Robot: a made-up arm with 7 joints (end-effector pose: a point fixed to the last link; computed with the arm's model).
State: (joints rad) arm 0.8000 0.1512 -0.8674 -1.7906 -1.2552 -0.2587 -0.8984
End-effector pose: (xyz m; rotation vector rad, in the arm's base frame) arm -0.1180 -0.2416 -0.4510 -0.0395 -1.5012 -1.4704
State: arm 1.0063 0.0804 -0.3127 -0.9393 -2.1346 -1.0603 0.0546
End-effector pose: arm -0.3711 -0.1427 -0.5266 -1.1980 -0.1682 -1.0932
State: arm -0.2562 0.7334 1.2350 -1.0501 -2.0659 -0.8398 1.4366
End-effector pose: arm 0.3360 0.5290 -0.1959 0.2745 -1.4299 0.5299
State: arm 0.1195 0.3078 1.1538 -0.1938 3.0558 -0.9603 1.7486
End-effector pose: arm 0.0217 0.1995 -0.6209 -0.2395 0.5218 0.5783
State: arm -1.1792 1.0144 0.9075 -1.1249 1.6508 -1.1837 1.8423
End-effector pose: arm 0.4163 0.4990 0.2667 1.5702 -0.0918 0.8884
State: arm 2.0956 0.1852 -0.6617 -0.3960 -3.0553 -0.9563 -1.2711
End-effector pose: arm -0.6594 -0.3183 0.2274 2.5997 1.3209 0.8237
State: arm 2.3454 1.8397 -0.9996 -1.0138 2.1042 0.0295 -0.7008
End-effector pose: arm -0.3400 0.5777 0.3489 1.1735 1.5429 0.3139
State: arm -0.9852 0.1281 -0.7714 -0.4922 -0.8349 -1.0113 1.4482
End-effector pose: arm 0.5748 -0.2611 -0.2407 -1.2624 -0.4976 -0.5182
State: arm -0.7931 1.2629 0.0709 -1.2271 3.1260 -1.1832 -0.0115
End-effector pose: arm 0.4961 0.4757 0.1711 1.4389 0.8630 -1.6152
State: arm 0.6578 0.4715 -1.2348 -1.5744 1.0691 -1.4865 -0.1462
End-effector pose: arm -0.2014 -0.0545 -0.4794 -1.0598 -1.3117 1.4095
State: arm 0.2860 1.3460 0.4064 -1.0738 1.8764 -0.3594 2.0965
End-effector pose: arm 0.1823 0.6980 -0.0420 2.0227 0.5511 -1.3020
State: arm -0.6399 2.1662 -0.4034 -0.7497 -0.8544 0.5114 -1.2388
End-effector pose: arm 0.1773 0.5991 0.4764 2.3748 1.1382 -0.5547
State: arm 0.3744 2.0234 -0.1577 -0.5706 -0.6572 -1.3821 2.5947
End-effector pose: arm 0.2434 0.6510 0.2090 -0.0803 -0.4177 1.2844
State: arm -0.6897 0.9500 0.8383 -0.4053 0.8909 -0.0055 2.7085
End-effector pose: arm 0.4331 0.5901 -0.0788 1.5868 -0.2435 -0.7769
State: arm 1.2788 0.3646 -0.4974 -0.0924 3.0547 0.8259 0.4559
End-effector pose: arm -0.7110 0.0356 -0.2176 -0.5408 0.0904 -2.0731
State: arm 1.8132 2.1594 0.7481 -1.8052 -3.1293 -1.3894 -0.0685
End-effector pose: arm 0.2219 0.5455 -0.1053 0.0622 -1.7997 1.8091
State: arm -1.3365 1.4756 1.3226 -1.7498 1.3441 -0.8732 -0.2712
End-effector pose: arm -0.0513 0.4673 0.3581 0.5236 1.1043 0.3702
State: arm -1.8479 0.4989 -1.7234 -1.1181 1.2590 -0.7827 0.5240
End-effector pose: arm 0.5963 -0.2643 0.1832 -1.6211 -1.0783 -0.6597
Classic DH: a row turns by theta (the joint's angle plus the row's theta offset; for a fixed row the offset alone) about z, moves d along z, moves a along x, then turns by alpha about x. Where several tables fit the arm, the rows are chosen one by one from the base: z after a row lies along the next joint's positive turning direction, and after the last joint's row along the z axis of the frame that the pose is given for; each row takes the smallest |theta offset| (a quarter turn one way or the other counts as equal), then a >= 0, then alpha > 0; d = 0 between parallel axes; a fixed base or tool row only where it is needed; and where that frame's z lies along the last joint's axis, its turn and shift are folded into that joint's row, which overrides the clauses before.
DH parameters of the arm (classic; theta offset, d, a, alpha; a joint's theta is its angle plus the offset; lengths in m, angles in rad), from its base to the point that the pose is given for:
base (fixed): 0 0.0673 0 -1.2217
joint 1: -1.5708 -0.005 0.0154 -1.5708
joint 2: 1.2217 0.04 0.02 1.5708
joint 3: 1.5708 -0.49 0.08 -1.5708
joint 4: 0 -0.03 -0.03 1.5708
joint 5: 0 -0.24 0.02 -1.5708
joint 6: 0 0.02 0.02 1.5708
joint 7: -0.769 -0.2373 0.0211 0.0341
tool (fixed): 1.5571 0.2174 0 0

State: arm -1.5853 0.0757 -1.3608 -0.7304 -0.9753 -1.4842 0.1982
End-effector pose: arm 0.5418 -0.4005 -0.0465 -0.7979 -0.3861 -2.9607
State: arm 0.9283 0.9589 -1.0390 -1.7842 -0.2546 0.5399 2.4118
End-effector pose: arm -0.2792 0.1441 -0.3888 0.1605 0.2130 2.0379
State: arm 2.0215 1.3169 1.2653 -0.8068 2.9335 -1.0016 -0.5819
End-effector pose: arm -0.2766 0.6290 0.3001 -1.4218 2.3412 -1.0964
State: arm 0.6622 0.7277 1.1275 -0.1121 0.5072 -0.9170 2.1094
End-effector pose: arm -0.3342 0.4990 -0.3061 0.6389 1.9661 -1.5117
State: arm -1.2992 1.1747 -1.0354 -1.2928 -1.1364 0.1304 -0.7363
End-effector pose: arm 0.6398 0.1901 0.1191 2.2107 -1.0024 -1.9612
